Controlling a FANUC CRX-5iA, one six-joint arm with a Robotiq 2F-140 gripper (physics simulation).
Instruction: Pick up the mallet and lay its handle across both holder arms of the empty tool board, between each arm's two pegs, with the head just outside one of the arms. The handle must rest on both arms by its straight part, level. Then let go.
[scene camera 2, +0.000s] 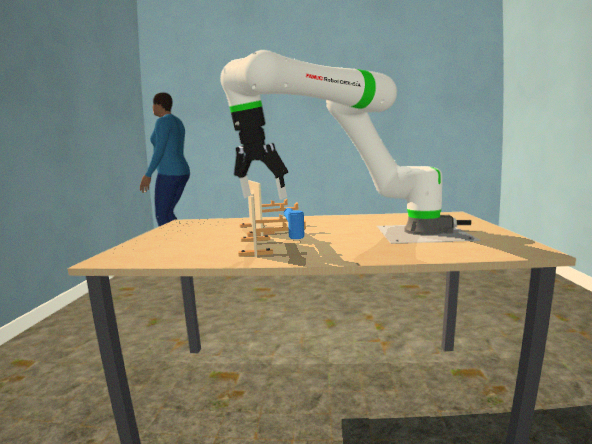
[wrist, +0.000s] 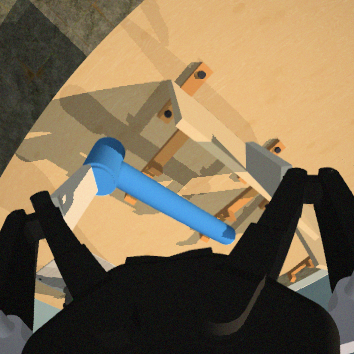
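Where they show: gripper, fingertip midpoint: (scene camera 2: 264, 197) (wrist: 168, 166); arm's base, link origin: (scene camera 2: 423, 231).
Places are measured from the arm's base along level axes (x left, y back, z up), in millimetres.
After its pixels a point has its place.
Note:
The blue mallet (scene camera 2: 296, 225) @[x 363, y -443, z 98 mm] (wrist: 165, 195) @[x 251, y -488, z 106 mm] lies across the holder arms of the nearer tool board (scene camera 2: 252, 225) (wrist: 200, 127), its head outside one arm. The empty tool board (scene camera 2: 256, 192) @[x 17, y -658, z 167 mm] stands behind it in the scene view; one of its holder arms (wrist: 301, 269) shows at the lower right in the wrist view. My gripper (scene camera 2: 265, 197) @[x 327, y -545, z 181 mm] (wrist: 168, 166) @[x 327, y -545, z 181 mm] is wide open and empty, pointing down above the boards. In the wrist view one fingertip overlaps the mallet head and the other is past the handle, on the board side. The fingers' exact height over the mallet is hard to tell.
The boards stand on orange feet on the wooden table (scene camera 2: 350, 227) @[x -94, y -288, z -2 mm] (wrist: 280, 60) @[x 290, y -749, z -2 mm]. The robot base (scene camera 2: 425, 224) @[x 63, y -6, z 39 mm] is bolted to a plate at the right. A person (scene camera 2: 171, 145) in a blue top stands behind the table at the left.

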